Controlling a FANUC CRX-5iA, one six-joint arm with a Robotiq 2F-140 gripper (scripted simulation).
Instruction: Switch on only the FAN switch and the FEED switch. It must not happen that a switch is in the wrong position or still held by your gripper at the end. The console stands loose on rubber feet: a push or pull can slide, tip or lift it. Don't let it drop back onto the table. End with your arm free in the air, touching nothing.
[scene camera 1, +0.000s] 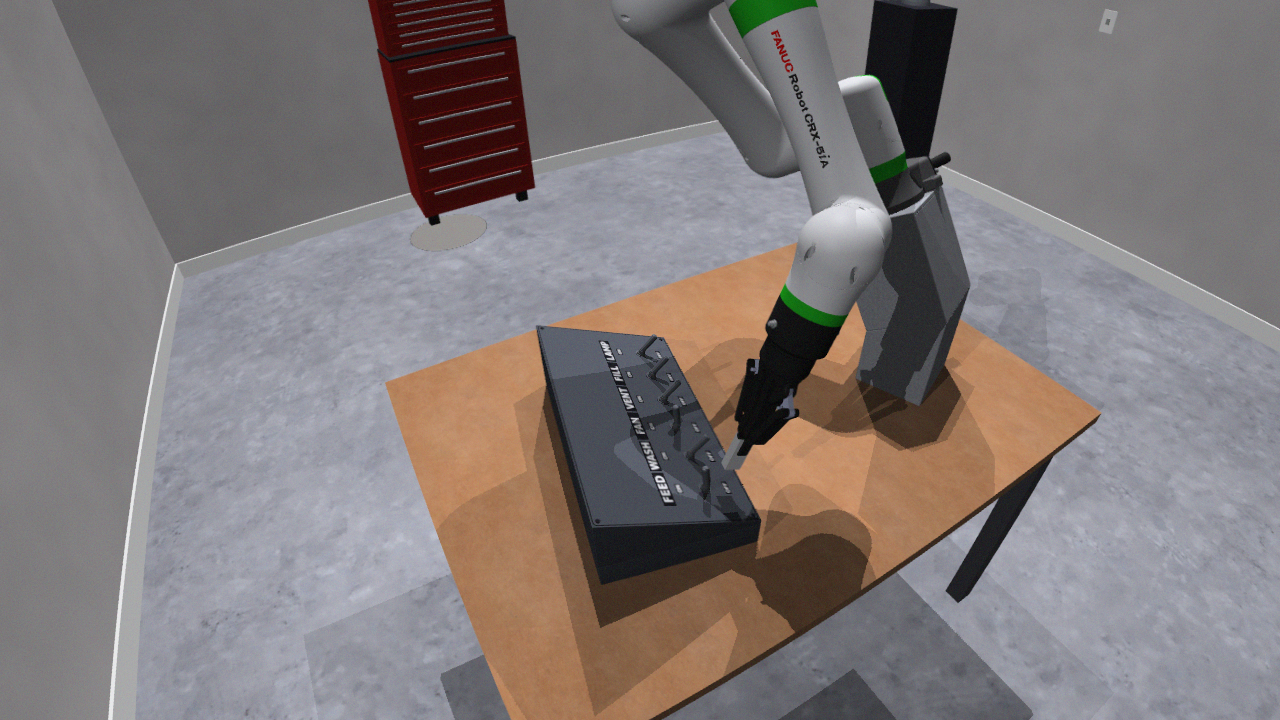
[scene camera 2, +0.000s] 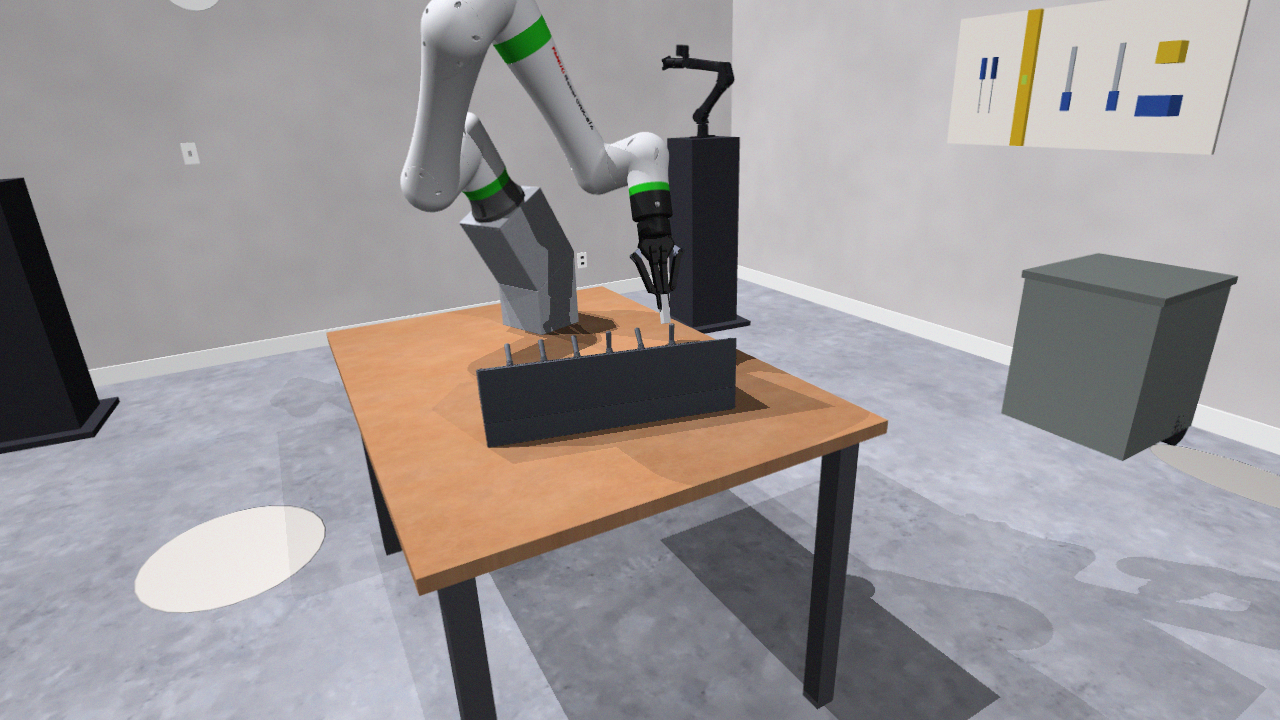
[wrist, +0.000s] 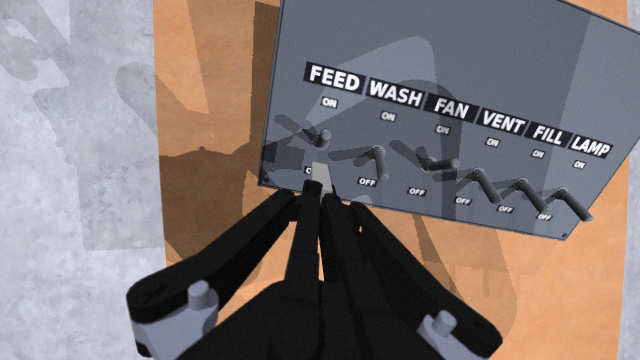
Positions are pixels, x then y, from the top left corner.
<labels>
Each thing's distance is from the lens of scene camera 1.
gripper (scene camera 1: 730, 466): 0.98 m
dark console (scene camera 1: 644, 506): 0.92 m
</labels>
